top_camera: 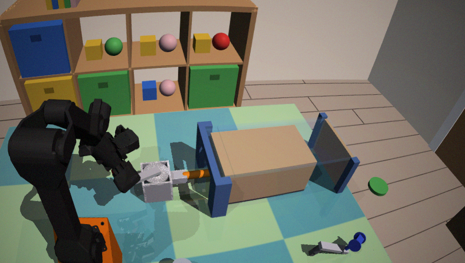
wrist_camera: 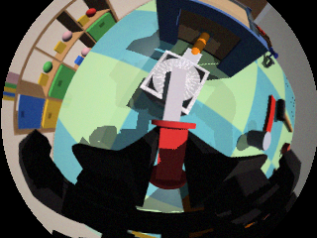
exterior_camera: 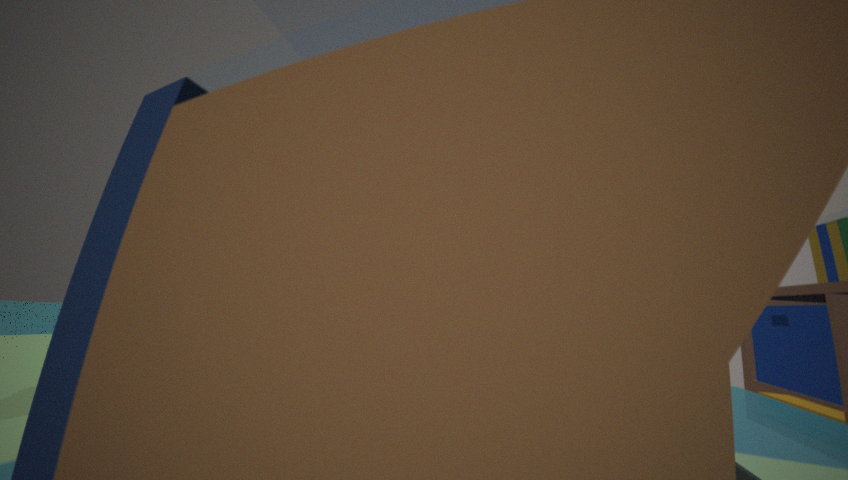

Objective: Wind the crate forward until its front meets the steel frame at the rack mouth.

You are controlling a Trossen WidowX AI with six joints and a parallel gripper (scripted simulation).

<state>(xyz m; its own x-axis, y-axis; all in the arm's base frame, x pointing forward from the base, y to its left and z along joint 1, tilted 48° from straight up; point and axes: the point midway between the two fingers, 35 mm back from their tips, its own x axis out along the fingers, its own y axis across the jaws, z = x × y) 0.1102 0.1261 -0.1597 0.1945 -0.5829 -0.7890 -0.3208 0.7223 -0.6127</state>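
Right now my gripper tip is 2 cm short of the crank handle and 3 cm above it. From my gripper tip the other things lie so: blue frame (24 cm ahead, 1 cm to the left, 3 cm below); then red knob (2 cm behind, 1 cm to the right); then grey winch (6 cm ahead, 1 cm to the left, 10 cm below).
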